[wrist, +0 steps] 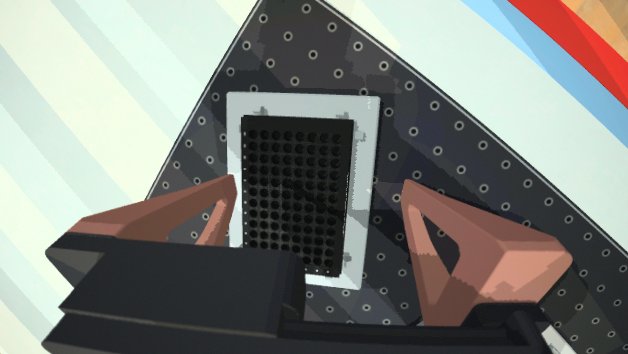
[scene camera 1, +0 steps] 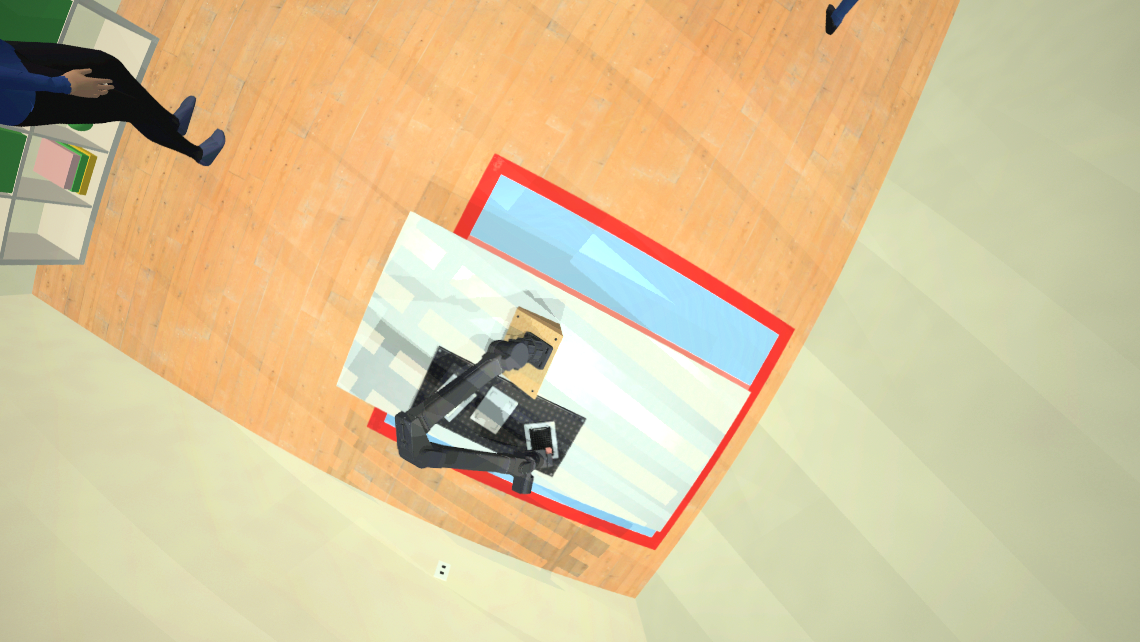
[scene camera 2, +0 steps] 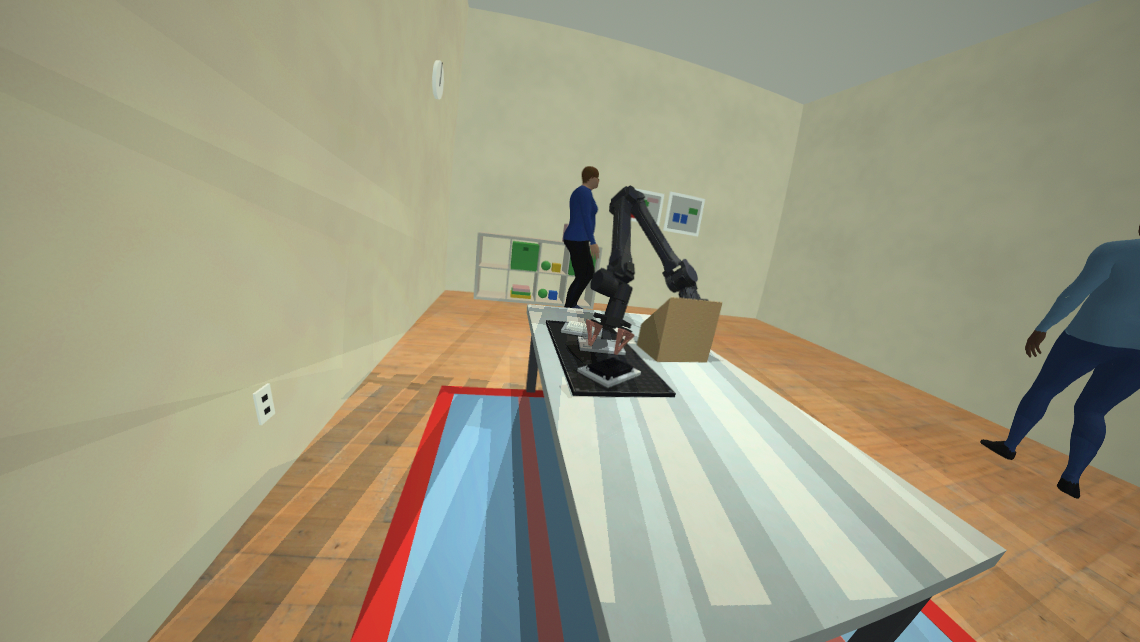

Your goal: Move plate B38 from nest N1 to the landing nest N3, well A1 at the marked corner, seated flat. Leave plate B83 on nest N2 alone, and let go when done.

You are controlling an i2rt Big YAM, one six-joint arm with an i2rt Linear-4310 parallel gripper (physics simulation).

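A black many-well plate [scene camera 1: 540,437] [scene camera 2: 608,368] [wrist: 295,200] lies in a white nest [scene camera 2: 609,383] [wrist: 300,104] at the near end of the black board. Its label and nest number are unreadable. My gripper [scene camera 2: 604,349] [wrist: 317,186] is open and empty above it. In the wrist view the left fingertip overlaps the nest's left rim, the right fingertip is beyond its right rim, and the plate is left of the gap's middle. A pale middle nest area [scene camera 1: 493,409] and a far white nest area [scene camera 2: 573,326] also show; which holds B83 is unclear.
The perforated black board [scene camera 1: 570,422] [scene camera 2: 638,387] [wrist: 450,165] lies on the pale table [scene camera 1: 638,414] [scene camera 2: 717,478]. A tan wooden block [scene camera 1: 522,378] [scene camera 2: 684,330] stands beside the board. My arm partly hides the far nest from above. Two people are in the room, away from the table.
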